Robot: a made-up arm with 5 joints.
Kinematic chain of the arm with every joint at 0, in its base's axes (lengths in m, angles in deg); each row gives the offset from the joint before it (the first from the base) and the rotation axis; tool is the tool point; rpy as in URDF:
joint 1: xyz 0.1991 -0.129 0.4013 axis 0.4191 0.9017 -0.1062
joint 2: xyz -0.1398 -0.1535 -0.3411 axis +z
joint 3: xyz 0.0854 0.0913 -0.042 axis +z
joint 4: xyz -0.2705 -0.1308 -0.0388 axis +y
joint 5: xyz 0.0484 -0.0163 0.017 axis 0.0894 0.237 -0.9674
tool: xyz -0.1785 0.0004 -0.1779 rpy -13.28 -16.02 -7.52
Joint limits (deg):
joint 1: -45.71..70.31
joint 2: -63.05..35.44
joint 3: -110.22..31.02
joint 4: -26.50..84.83
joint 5: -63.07..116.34
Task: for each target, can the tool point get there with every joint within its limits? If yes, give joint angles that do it. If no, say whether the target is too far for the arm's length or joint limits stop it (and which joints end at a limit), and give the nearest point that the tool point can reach.
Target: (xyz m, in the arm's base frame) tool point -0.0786 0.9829 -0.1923
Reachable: no: too far | nearest point -0.0407 0.4086 0.0528 | short by 0.626 m
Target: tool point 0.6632 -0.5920 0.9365
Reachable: no: joint limits stop it (at a limit: joint 1, joint 2, joint 3, joint 4) | nearest point 0.7090 -0.3272 0.4375 | short by 0.567 m
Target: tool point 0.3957 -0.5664 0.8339
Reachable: no: joint limits stop it (at a limit: joint 1, joint 2, joint 3, joint 4) | nearest point 0.7049 -0.3143 0.4434 | short by 0.558 m
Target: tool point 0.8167 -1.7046 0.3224
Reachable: no: too far | nearest point 0.4688 -0.8001 0.1864 | short by 0.979 m
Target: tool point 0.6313 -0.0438 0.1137
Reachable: yes | joints -17.51 -54.79 -93.77 59.41 26.91
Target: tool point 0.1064 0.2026 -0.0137
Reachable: yes | joints 35.57 -21.82 -84.15 71.31 90.74
